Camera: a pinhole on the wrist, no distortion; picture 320 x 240 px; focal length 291.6 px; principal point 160.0 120.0 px. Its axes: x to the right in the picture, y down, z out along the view. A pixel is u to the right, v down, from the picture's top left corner.
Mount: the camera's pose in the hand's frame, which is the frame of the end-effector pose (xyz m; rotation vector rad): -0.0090 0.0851 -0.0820 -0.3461 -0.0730 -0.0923
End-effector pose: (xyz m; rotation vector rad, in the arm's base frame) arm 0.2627 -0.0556 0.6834 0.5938 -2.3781 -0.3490
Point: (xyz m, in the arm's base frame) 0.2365 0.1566 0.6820
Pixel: 13.7 216.3
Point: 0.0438 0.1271 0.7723
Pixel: outside the picture
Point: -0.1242 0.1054 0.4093
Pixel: 208.1 59.0
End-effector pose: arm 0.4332 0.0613 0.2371 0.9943 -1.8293 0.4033
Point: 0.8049 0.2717 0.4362
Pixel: behind the camera
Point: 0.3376 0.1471 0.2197
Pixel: 96.5 128.7
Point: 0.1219 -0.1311 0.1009
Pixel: 209.9 31.5
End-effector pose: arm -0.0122 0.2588 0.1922 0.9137 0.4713 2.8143
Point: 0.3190 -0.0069 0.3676
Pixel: 12.0 161.5
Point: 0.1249 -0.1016 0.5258
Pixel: outside the picture
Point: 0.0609 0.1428 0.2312
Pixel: 58.0 85.0
